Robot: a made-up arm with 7 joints.
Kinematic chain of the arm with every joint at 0, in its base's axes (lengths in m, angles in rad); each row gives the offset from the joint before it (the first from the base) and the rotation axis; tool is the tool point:
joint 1: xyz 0 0 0.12 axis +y
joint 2: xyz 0 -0.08 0.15 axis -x
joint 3: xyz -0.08 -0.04 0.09 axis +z
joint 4: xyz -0.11 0 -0.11 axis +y
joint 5: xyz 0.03 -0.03 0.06 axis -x
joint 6: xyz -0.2 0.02 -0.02 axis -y
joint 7: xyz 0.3 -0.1 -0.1 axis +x
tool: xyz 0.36 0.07 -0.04
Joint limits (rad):
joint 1: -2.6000..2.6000
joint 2: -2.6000..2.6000
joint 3: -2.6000..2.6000
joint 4: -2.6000..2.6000
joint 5: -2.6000..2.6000
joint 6: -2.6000..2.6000
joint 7: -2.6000..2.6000
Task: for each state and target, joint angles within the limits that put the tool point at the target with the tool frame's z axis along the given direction. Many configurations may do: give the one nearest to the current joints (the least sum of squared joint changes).
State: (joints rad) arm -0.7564 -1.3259 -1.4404 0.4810 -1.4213 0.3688 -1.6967
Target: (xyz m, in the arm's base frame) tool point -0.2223 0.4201 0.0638 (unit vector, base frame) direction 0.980 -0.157 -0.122
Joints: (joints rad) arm -0.7565 -1.8385 -1.4500 0.9937 -1.3208 0.3632 -1.9181
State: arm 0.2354 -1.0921 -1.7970 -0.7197 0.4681 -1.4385 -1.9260
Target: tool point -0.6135 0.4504 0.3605 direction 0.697 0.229 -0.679
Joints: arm 0.0249 -1.4880 -1.5973 -0.5283 0.6951 -1.4702 -1.1638
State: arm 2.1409 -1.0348 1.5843 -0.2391 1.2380 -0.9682 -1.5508
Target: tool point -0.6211 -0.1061 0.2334 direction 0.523 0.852 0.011
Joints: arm 2.6000 -0.7637 1.3849 -0.1835 0.8762 -1.3749 -0.8958
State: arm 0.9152 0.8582 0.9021 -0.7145 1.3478 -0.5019 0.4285
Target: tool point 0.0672 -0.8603 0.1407 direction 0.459 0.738 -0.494
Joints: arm 0.5443 0.4319 0.5742 -0.2787 0.9155 -1.4232 -0.2712
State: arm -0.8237 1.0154 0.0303 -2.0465 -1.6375 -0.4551 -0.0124
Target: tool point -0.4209 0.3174 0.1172 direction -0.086 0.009 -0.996
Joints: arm -1.4231 0.7337 -0.4256 -1.6870 -0.9778 -0.0828 -0.5979
